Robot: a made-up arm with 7 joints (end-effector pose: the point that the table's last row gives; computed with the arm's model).
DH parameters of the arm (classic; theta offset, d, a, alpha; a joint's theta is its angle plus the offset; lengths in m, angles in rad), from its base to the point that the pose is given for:
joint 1: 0 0.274 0 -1.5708
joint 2: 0 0 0 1.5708
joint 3: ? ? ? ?
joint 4: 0 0 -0.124 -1.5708
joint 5: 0 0.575 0 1.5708
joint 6: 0 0 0.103 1.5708
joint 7: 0 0 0 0
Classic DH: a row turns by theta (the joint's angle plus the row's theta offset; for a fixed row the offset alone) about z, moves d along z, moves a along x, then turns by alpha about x.
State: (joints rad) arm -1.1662 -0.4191 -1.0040 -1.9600 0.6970 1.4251 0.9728
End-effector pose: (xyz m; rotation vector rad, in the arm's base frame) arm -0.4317 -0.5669 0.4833 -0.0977 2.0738 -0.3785
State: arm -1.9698 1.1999 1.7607 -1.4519 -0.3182 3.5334 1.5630
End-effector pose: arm 0.3649 -0.5823 0.5761 0.1274 1.1969 -1.1956
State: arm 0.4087 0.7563 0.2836 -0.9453 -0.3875 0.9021 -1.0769
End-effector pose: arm 0.7148 0.4568 0.3605 1.9455 2.1229 -1.2130
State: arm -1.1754 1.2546 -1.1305 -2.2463 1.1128 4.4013 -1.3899
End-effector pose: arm -0.4261 -0.2561 0.0867 0.9470 -0.4654 -1.4130
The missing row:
joint 3: 0 0.201 0.072 1.5708
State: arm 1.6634 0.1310 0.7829 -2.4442 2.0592 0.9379 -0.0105
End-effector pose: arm -0.5013 0.3204 0.0187 0.6862 0.7861 -2.8507
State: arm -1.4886 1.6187 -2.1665 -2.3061 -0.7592 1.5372 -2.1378
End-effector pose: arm -0.5520 0.1008 0.6516 -0.4376 1.1967 0.4937
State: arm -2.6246 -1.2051 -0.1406 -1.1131 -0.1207 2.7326 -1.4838
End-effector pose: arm 0.3486 0.2704 1.0031 0.1908 -0.3326 -1.1019
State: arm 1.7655 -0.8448 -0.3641 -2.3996 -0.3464 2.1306 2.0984
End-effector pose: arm 0.1065 0.5643 0.6204 -2.4973 0.7090 0.0750
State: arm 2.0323 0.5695 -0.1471 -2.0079 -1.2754 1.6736 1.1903
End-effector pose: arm -0.1939 0.6108 -0.0966 1.4183 1.3485 1.3508
